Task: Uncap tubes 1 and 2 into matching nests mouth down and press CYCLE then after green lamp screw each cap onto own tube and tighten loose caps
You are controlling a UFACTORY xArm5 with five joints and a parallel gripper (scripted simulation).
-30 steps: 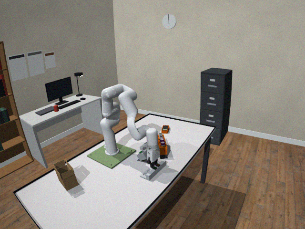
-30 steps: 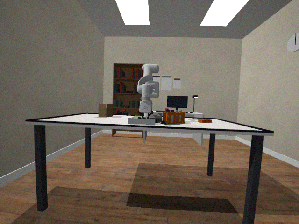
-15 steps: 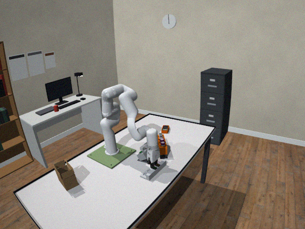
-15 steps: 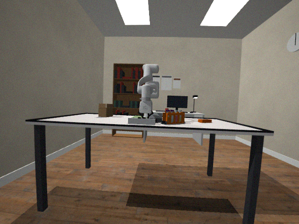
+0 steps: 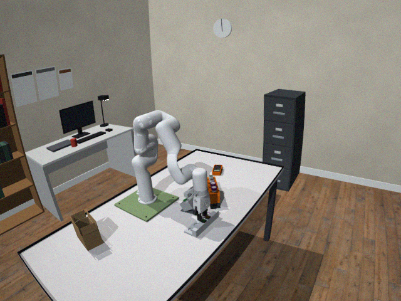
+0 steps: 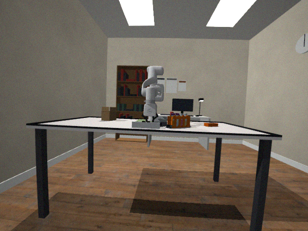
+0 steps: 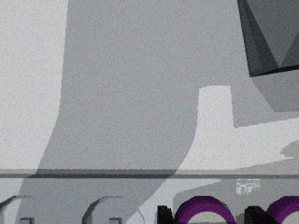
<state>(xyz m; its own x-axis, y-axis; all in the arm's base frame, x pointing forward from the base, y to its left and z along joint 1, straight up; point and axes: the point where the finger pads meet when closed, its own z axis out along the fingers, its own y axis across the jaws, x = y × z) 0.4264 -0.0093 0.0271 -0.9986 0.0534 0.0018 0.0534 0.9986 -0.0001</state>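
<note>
My gripper is now 3 cm above the purple cap marked 2. The rest, counted from my hand: grey key housing (14 cm behind, 8 cm to the left, 1 cm above); purple cap marked 1 (5 cm to the left, 3 cm below); green ready key (16 cm behind, 6 cm to the left, 3 cm above).
</note>
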